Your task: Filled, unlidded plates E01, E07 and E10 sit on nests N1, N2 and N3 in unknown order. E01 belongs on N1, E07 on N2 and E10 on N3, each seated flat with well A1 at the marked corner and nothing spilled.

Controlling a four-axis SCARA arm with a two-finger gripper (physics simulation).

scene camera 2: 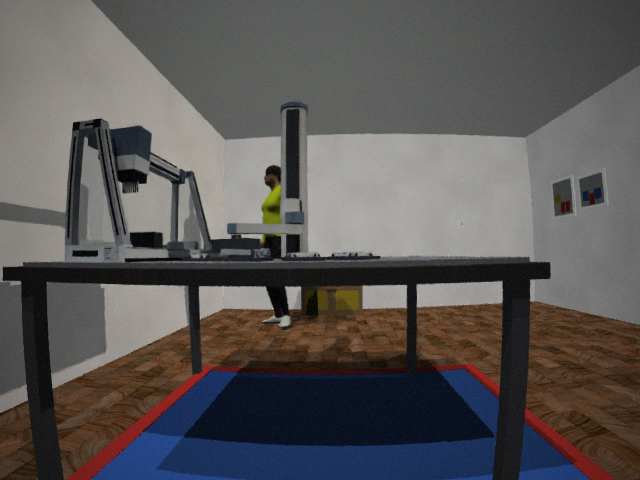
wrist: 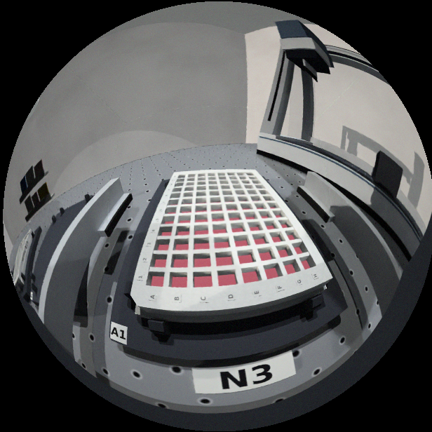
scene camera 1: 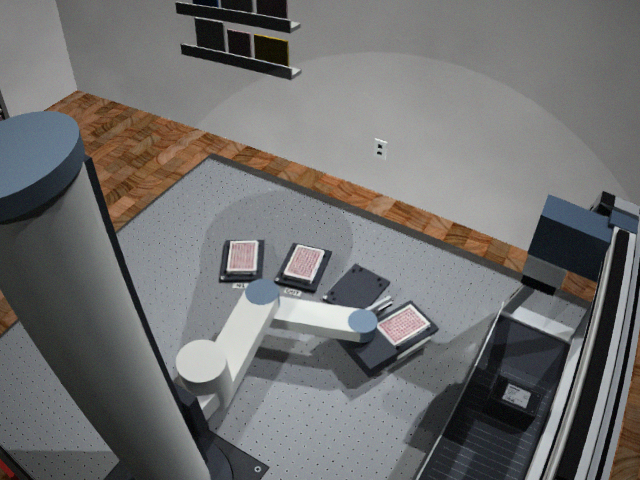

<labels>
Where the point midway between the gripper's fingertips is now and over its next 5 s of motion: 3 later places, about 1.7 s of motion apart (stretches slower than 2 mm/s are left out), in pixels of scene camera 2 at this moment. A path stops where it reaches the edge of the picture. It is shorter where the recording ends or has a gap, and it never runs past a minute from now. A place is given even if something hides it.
The gripper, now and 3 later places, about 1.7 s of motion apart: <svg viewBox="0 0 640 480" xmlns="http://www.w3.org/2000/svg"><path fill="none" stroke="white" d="M205 252L205 239L246 237L247 248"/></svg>
</labels>
